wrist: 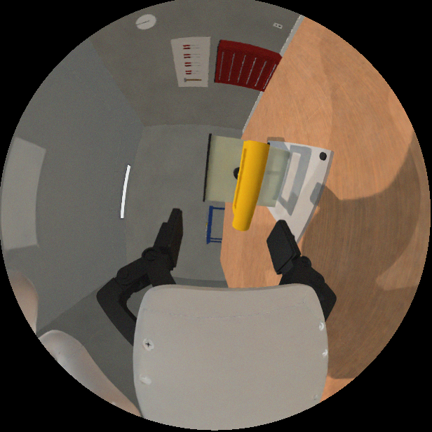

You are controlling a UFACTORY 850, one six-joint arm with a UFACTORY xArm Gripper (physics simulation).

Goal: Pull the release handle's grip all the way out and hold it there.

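Observation:
The release handle's yellow grip [251,182] shows near the middle of the wrist view, a long bar that runs from top to bottom with a slight tilt. It stands in front of a pale greenish housing panel [222,162], which has a dark edge on its left and a dark round part partly behind the grip. The housing stands on a light grey base plate [317,175] with black bolts. My gripper [229,226] is open wide and empty. Its fingertips stand to either side of the grip's lower end in the view, and the grip is beyond them, apart from both.
A wooden table top [365,240] fills the right side. A red slotted rack [245,65] and a white tool chart [192,67] are on the grey wall at the top. A blue frame [210,225] shows below the housing, left of the table edge.

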